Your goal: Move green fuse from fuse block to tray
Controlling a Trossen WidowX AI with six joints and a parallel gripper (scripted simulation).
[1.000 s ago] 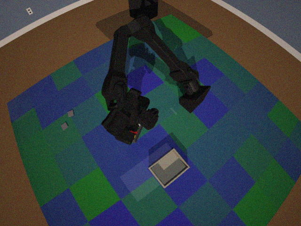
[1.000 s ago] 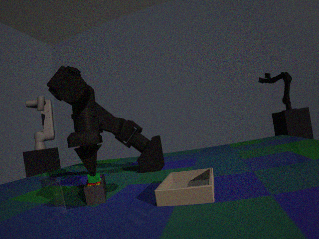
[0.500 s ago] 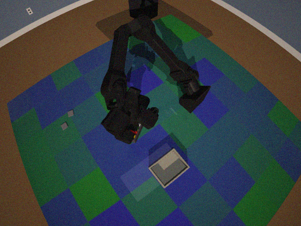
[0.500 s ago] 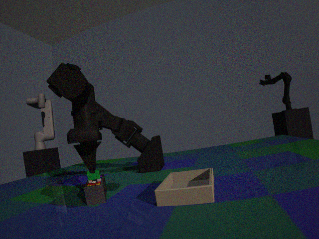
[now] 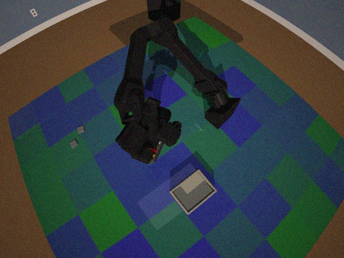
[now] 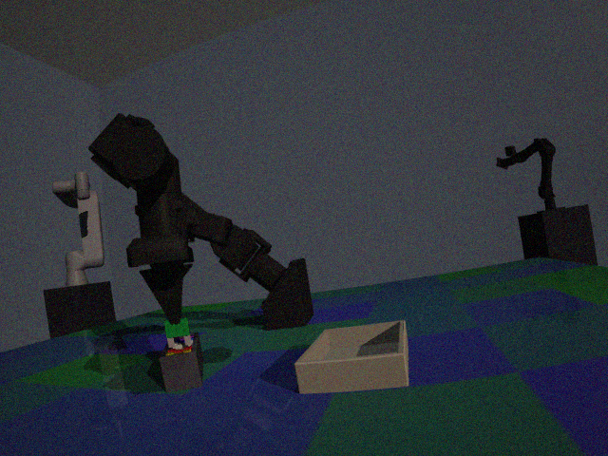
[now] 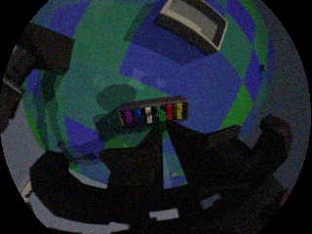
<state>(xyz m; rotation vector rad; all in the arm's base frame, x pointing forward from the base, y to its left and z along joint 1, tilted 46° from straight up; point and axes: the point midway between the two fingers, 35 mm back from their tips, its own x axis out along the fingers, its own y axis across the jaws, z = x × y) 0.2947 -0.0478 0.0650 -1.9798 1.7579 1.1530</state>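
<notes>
My gripper tip is 20 mm short of the beige tray, 210 mm to the right of it and 70 mm above it. The rest, counted from my gripper tip: green fuse: 10 mm below.
</notes>
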